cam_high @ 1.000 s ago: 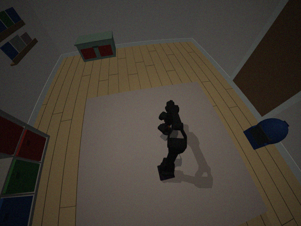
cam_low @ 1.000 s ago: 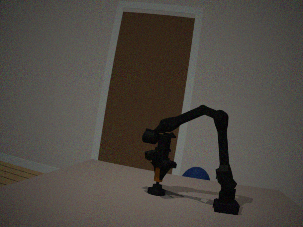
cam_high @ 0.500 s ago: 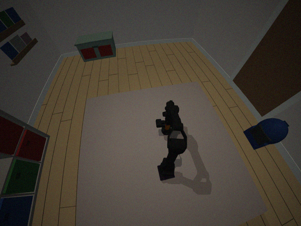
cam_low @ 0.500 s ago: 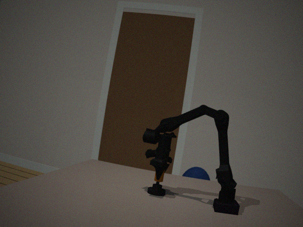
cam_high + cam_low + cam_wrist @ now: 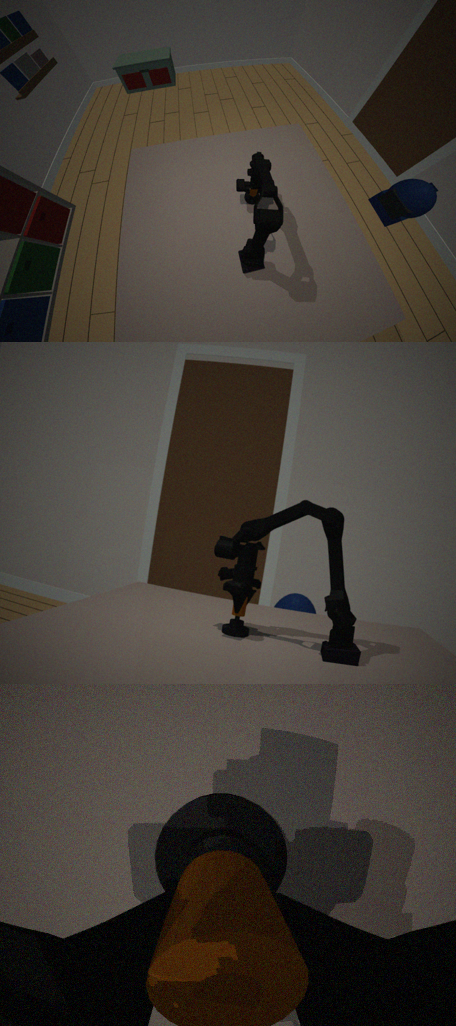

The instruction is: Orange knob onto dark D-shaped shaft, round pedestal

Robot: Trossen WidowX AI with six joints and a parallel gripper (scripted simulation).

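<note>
Now: gripper tip 20 mm below the orange knob. Also, from my gripper tip: dark round pedestal (40 mm below).
</note>
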